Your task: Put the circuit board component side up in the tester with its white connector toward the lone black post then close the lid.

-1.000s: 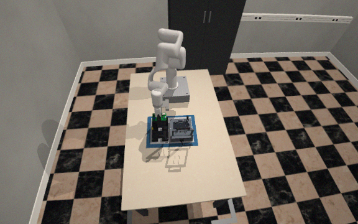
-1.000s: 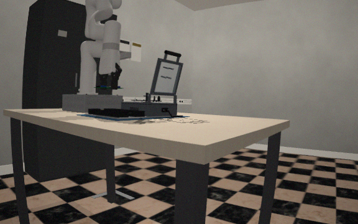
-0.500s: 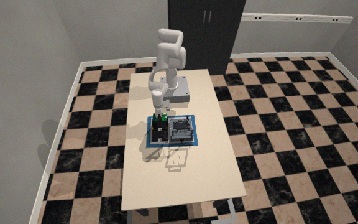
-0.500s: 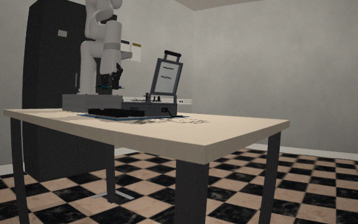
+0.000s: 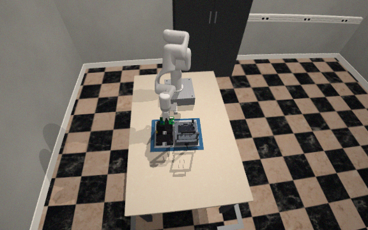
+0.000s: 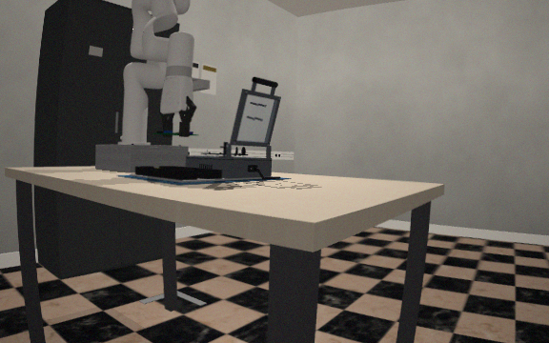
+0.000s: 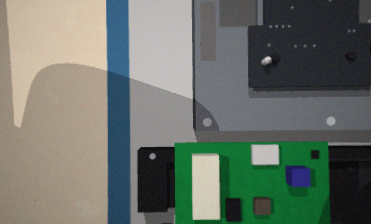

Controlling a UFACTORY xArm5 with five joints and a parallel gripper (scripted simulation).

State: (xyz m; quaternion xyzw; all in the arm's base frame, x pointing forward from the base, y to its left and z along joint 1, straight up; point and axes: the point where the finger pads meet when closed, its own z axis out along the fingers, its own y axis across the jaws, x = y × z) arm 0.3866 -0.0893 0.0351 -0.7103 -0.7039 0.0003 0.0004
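The black post lies 1 cm behind my hand, 20 cm to the left of it and 4 cm below it. From my hand the other things lie so: tester lid: 18 cm ahead, 14 cm to the left, 6 cm above; then green circuit board: right at my hand.
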